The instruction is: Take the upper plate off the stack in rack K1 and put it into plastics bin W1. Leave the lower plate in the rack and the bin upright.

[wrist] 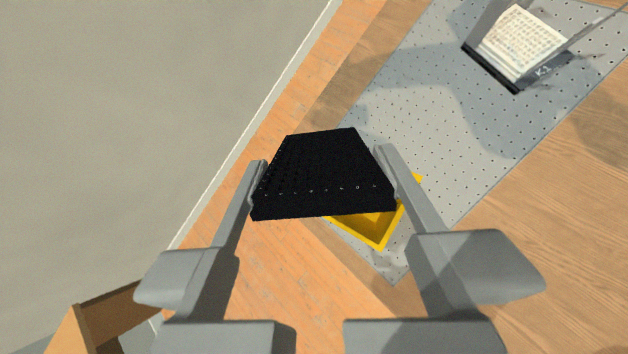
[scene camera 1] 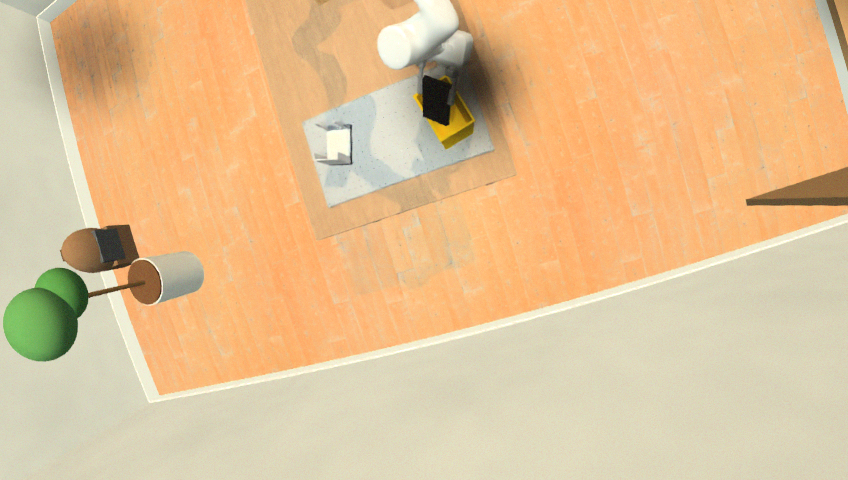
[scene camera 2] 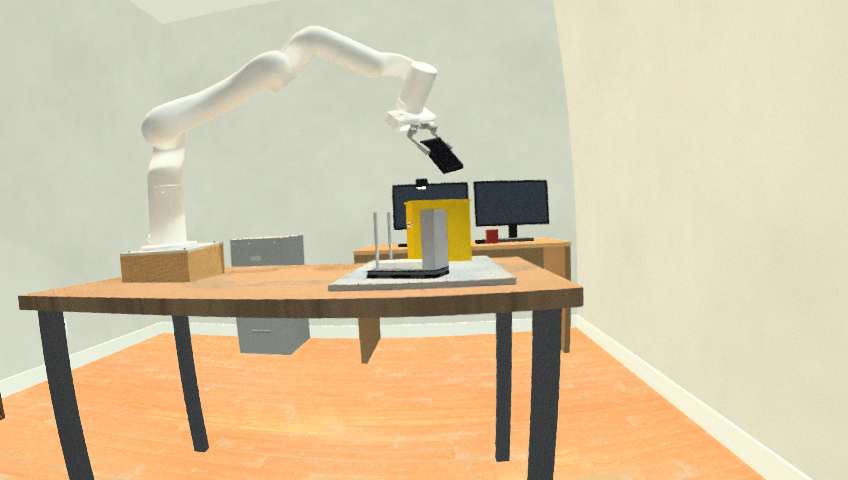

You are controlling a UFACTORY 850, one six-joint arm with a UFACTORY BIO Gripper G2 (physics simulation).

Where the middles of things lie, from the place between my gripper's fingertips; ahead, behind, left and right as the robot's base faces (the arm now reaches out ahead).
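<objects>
Counting from my hand, I find the yellow bin W1 (scene camera 2: 458,210) 10 mm to the left, 20 mm behind and 240 mm below. The white plate (wrist: 516,43) is far to the right of my hand, slightly behind it and far below it. As for the black plate (scene camera 1: 435,92), it is 10 mm below my hand.
</objects>
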